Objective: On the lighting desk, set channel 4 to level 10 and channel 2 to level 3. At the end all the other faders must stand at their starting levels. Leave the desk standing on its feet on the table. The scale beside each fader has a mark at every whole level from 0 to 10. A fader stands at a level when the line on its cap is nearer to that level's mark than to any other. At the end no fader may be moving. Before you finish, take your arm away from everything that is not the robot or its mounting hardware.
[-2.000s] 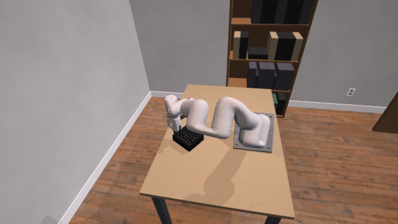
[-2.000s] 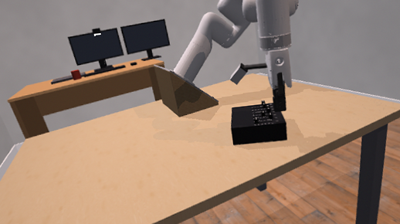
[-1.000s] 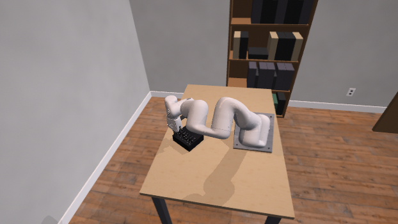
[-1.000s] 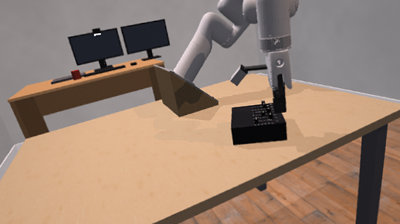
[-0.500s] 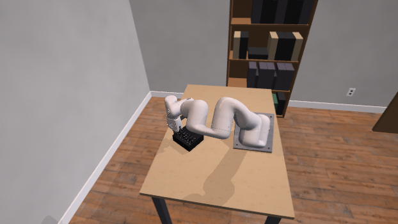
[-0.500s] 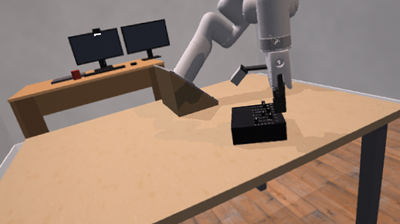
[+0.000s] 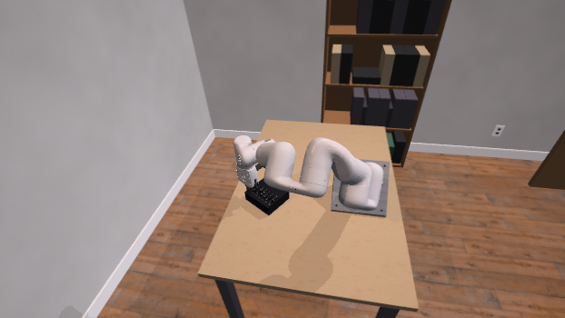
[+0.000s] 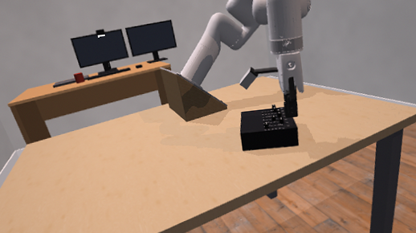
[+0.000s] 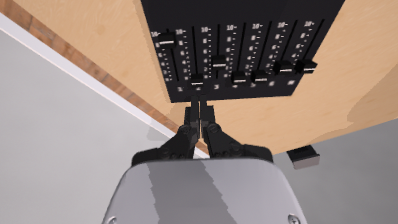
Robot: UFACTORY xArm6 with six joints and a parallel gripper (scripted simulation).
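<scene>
Right now my hand is 3 cm above the channel 2 cap, 2 cm to the left of it and 2 cm past it. The rest, counted from my hand: channel 3 cap 4 cm behind, 3 cm below, 2 cm to the right; then channel 4 cap 5 cm behind, 3 cm below; then channel 1 cap 7 cm to the right, 3 cm below, 2 cm behind.
</scene>
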